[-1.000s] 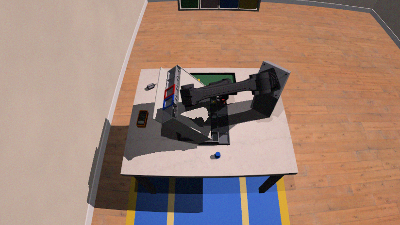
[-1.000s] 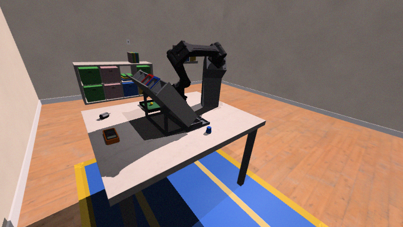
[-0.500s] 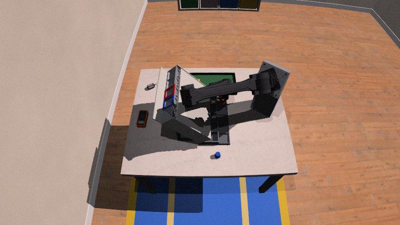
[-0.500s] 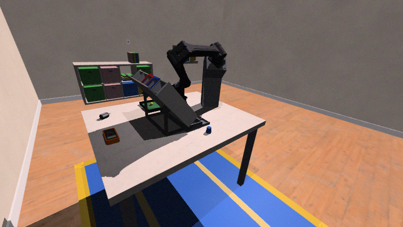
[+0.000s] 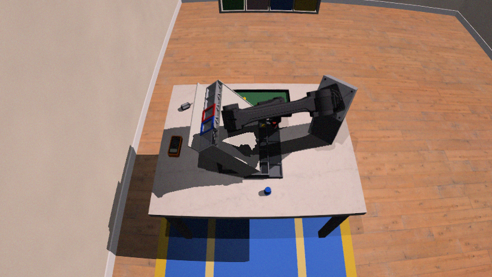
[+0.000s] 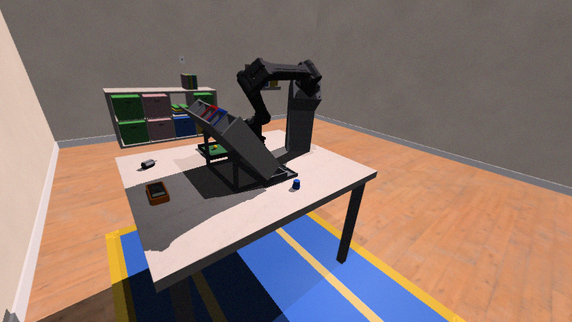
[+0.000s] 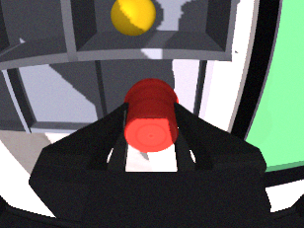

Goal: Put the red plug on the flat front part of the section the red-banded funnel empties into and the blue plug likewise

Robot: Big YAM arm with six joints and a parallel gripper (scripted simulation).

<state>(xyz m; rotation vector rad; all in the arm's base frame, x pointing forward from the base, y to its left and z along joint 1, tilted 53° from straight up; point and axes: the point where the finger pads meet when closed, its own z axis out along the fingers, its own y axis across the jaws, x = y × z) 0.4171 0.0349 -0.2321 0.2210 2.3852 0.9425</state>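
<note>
Now: the green marble tray 180 mm to the right of my hand, 80 mm ahead of it and 30 mm below it. Round my hand: sloped grey cover: 180 mm ahead, 170 mm above, 160 mm to the left; then orange device: 570 mm ahead, 180 mm to the left, 20 mm below.
</note>
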